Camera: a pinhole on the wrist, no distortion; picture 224 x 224 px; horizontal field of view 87.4 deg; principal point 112.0 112.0 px. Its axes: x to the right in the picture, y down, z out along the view. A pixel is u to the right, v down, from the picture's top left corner.
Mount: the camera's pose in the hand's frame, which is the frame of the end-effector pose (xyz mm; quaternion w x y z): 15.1 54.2 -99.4 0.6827 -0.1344 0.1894 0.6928
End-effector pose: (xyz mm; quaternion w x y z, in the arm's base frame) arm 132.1 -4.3 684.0 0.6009 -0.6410 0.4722 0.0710
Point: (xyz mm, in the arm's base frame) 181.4 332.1 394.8
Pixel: 97.8 114.7
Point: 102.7 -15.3 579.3
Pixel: 97.7 75.6
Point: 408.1 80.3 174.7
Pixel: 88.9 16.5
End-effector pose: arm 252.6 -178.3 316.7 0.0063 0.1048 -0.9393 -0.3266
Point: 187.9 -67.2 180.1
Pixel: 30.8 106.2
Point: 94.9 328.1 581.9
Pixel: 215.1 111.1
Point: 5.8 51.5 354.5
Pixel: 136.7 50.9
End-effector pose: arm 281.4 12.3 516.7 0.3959 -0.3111 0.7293 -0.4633
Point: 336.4 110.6 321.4
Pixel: 154.9 157.4
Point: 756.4 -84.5 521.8
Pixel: 10.5 171.9
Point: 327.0 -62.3 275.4
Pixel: 118.5 80.4
